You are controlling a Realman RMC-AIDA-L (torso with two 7-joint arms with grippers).
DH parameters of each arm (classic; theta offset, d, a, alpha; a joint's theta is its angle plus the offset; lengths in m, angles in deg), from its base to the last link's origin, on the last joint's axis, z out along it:
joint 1: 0 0.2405 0 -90
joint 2: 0 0 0 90
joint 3: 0 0.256 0 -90
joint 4: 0 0 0 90
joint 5: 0 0.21 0 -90
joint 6: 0 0 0 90
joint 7: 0 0.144 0 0
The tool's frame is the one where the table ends.
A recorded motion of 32 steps. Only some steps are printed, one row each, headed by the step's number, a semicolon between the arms.
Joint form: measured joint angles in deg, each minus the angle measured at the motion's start. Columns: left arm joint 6, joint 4, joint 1, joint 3, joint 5, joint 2, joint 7; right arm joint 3, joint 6, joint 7, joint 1, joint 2, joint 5, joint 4.
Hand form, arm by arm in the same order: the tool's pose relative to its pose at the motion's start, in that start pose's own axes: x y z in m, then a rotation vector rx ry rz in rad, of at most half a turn. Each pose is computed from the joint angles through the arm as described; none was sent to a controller.
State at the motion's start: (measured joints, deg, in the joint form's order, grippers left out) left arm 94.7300 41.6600 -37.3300 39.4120 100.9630 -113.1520 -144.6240; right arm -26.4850 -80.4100 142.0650 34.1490 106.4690 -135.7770 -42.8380
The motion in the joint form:
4: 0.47 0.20 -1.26 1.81 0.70 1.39 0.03; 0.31 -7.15 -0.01 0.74 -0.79 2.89 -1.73
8: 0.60 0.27 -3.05 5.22 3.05 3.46 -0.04; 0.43 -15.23 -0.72 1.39 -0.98 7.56 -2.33
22: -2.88 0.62 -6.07 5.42 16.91 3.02 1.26; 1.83 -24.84 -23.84 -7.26 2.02 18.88 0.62
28: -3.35 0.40 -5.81 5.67 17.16 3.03 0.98; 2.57 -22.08 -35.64 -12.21 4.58 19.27 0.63
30: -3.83 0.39 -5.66 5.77 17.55 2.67 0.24; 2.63 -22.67 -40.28 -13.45 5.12 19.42 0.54
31: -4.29 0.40 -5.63 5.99 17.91 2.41 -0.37; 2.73 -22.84 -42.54 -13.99 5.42 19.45 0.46
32: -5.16 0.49 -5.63 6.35 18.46 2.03 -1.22; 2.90 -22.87 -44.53 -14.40 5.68 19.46 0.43
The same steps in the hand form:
4: 0.0057 0.0054 0.0025 0.0213 -0.0486 0.0364; -0.0043 0.0206 -0.0087 -0.1034 0.0371 -0.0302
8: 0.0111 0.0084 0.0066 0.0832 -0.1349 0.0831; -0.0009 0.0456 -0.0142 -0.2540 0.0895 -0.0631
22: 0.0112 -0.0115 0.0165 0.2911 -0.2399 0.1495; 0.0598 0.0340 -0.0297 -0.5105 0.0031 -0.2761
28: 0.0100 -0.0144 0.0154 0.3023 -0.2382 0.1395; 0.0896 0.0114 -0.0293 -0.4566 -0.0837 -0.3706
30: 0.0080 -0.0169 0.0166 0.3106 -0.2358 0.1230; 0.0986 0.0083 -0.0311 -0.4584 -0.1005 -0.4292
31: 0.0067 -0.0186 0.0181 0.3192 -0.2357 0.1122; 0.1025 0.0070 -0.0316 -0.4574 -0.1103 -0.4580
32: 0.0055 -0.0210 0.0204 0.3338 -0.2334 0.1001; 0.1055 0.0058 -0.0319 -0.4550 -0.1207 -0.4831

